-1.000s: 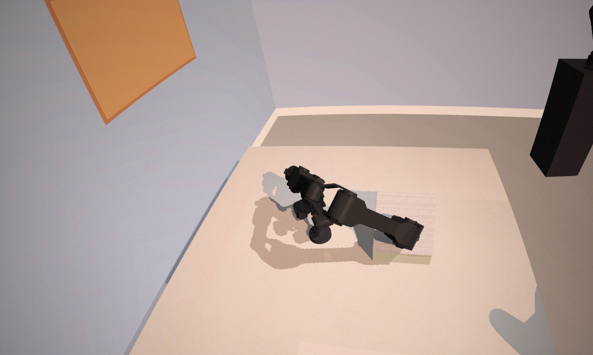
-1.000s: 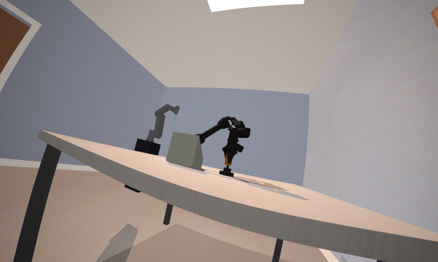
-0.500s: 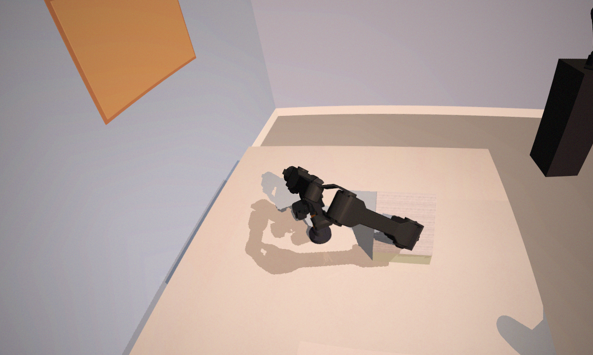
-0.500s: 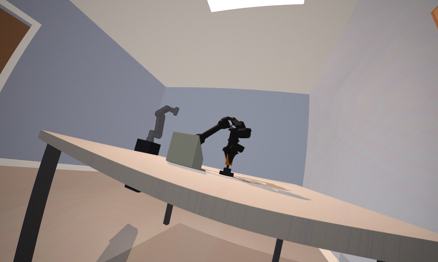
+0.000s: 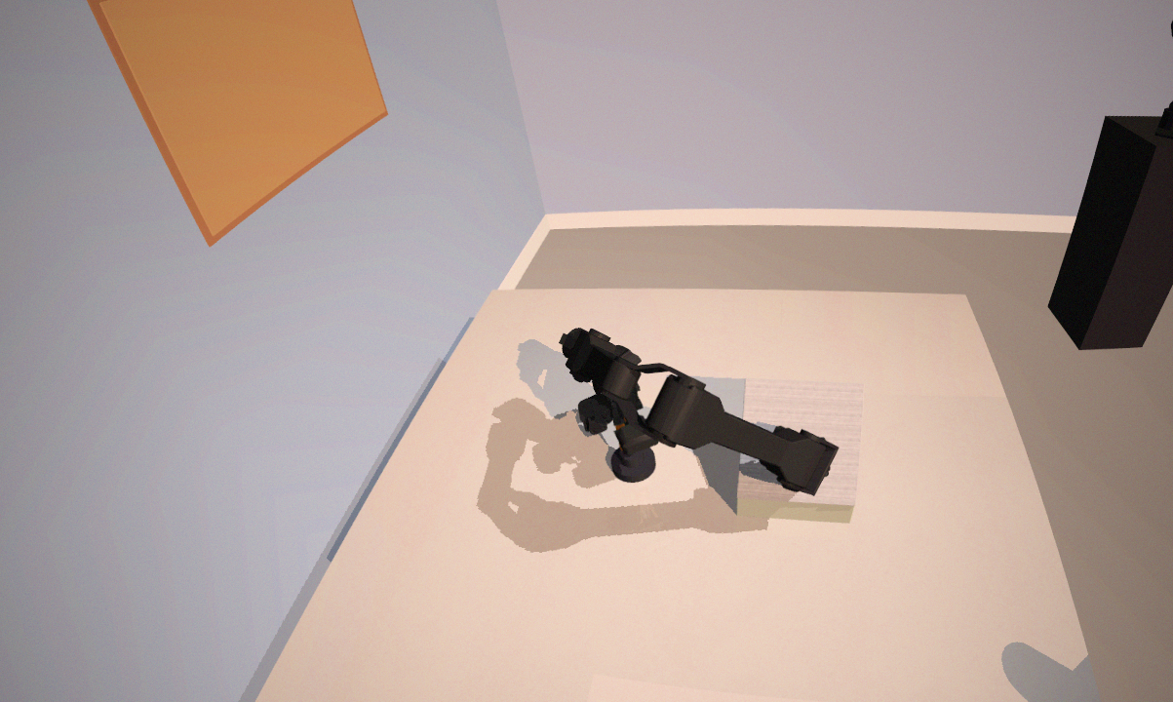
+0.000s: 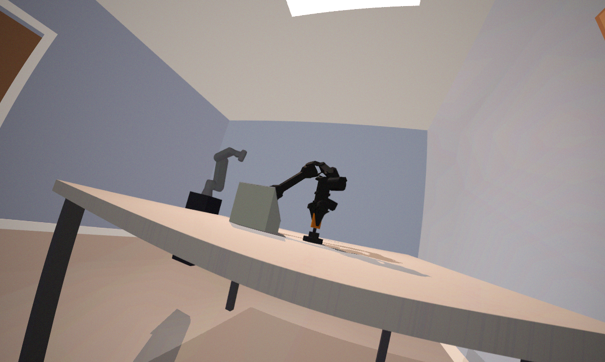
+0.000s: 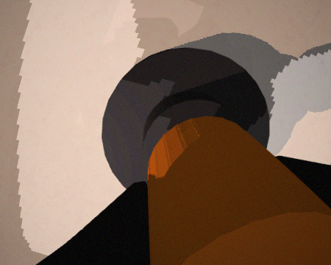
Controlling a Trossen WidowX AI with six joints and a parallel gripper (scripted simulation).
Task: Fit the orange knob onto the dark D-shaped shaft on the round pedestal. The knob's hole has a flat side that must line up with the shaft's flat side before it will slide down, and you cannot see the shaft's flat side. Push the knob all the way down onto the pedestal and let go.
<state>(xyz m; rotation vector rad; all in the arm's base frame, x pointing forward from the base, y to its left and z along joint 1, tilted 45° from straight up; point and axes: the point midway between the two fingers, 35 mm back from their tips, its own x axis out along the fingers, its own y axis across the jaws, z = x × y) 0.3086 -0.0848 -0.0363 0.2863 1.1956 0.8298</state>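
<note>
Right now the orange knob is 2 cm above my gripper tip. Round my gripper tip: pedestal 4 cm below.
</note>
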